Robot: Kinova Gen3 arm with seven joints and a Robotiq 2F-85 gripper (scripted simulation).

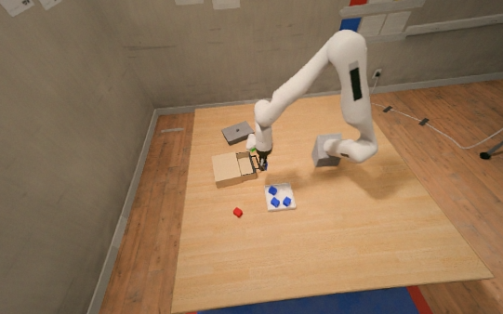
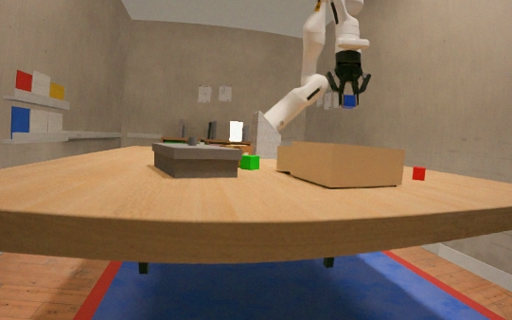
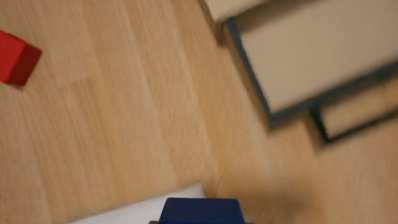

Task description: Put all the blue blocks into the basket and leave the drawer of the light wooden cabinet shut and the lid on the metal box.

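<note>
Right now the white basket is 190 mm below my hand, 90 mm to the left of it and 60 mm behind it. From my hand the other things lie so: red block 190 mm below, 170 mm ahead, 130 mm to the left; then light wooden cabinet 170 mm below, 140 mm to the right, 140 mm ahead; then drawer 170 mm below, 140 mm to the right, 90 mm ahead.
</note>
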